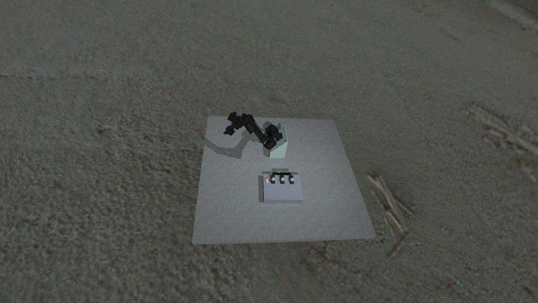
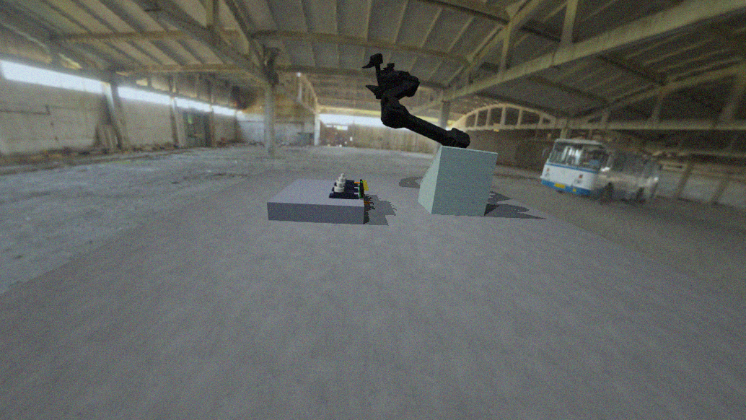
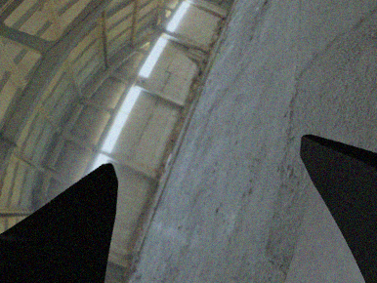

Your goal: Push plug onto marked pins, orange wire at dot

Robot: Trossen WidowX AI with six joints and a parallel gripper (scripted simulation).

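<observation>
Right now my gripper tip is 43 cm above the bright green band and 41 cm to the right of it. Round my gripper tip: grey printed holder: 48 cm below, 43 cm to the left, 16 cm ahead; dark dot: 43 cm below, 41 cm to the left.
</observation>
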